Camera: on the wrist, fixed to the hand. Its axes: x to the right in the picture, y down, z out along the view.
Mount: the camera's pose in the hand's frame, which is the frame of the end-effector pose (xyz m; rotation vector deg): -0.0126 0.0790 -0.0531 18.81 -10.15 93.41
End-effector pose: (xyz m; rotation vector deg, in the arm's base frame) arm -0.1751 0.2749 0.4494 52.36 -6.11 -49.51
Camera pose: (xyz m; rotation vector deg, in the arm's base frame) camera -0.1128 0.3425 0.4770 41.82 -57.82 35.70
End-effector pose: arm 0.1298 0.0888 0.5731 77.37 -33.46 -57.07
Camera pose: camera 0.1875 0.1214 0.6426 35.21 -93.19 20.38
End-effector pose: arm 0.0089 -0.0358 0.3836 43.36 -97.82 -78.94
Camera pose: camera 0.0636 -0.0335 0.4625 -36.69 -105.01 -0.20
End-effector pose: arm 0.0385 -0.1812 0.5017 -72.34 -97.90 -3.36
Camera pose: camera 0.1328 -0.1824 0.4834 -116.02 -20.21 70.61
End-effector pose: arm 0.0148 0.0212 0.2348 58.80 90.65 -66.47
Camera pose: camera 0.0833 0.0885 0.2374 100.89 3.29 -15.26
